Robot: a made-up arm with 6 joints.
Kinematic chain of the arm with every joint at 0, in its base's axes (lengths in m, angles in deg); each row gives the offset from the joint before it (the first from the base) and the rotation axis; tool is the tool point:
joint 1: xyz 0 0 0.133 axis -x
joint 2: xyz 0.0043 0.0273 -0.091 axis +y
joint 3: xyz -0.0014 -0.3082 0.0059 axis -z
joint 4: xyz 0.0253 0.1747 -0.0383 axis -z
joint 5: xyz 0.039 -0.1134 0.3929 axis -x
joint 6: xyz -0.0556 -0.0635 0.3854 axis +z
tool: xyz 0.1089 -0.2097 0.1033
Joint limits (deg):
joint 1: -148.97..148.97
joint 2: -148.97..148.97
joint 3: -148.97..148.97
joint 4: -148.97..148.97
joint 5: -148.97..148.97
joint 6: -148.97..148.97
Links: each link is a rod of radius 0.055 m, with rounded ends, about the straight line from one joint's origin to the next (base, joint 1, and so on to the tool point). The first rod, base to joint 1, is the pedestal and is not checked.
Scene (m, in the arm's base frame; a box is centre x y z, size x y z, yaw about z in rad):
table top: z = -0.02
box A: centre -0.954 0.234 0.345 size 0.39 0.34 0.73 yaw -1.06
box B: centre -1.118 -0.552 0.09 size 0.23 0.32 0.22 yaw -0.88
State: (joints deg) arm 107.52 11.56 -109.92 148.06 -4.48 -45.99
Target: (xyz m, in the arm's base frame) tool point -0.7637 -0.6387 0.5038
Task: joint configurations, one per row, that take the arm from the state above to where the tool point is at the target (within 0.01 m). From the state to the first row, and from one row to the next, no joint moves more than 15 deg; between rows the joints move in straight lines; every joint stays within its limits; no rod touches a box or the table.
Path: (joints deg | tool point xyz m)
1: 102.65 -0.57 -109.19 141.53 -15.44 -31.67 | -0.4911 0.8034 0.7168
2: 97.77 -12.70 -108.46 135.00 -26.39 -17.35 | -0.5512 0.5787 0.9184
3: 92.90 -24.82 -107.72 128.48 -37.35 -3.04 | -0.5328 0.3462 1.0458
4: 88.03 -36.95 -106.99 121.95 -48.31 11.28 | -0.4685 0.1464 1.1016
5: 83.15 -49.08 -106.26 115.42 -59.26 25.60 | -0.3940 -0.0041 1.1027
6: 81.32 -49.67 -102.99 122.13 -59.56 11.59 | -0.4708 -0.1850 1.0782
7: 79.49 -50.26 -99.73 128.84 -59.87 -2.41 | -0.5541 -0.3545 0.9990
8: 77.66 -50.85 -96.46 135.55 -60.17 -16.42 | -0.6357 -0.4957 0.8686
9: 75.84 -51.43 -93.20 142.26 -60.47 -30.43 | -0.7077 -0.5935 0.6982
10: 74.01 -52.02 -89.93 148.97 -60.78 -44.44 | -0.7637 -0.6386 0.5038

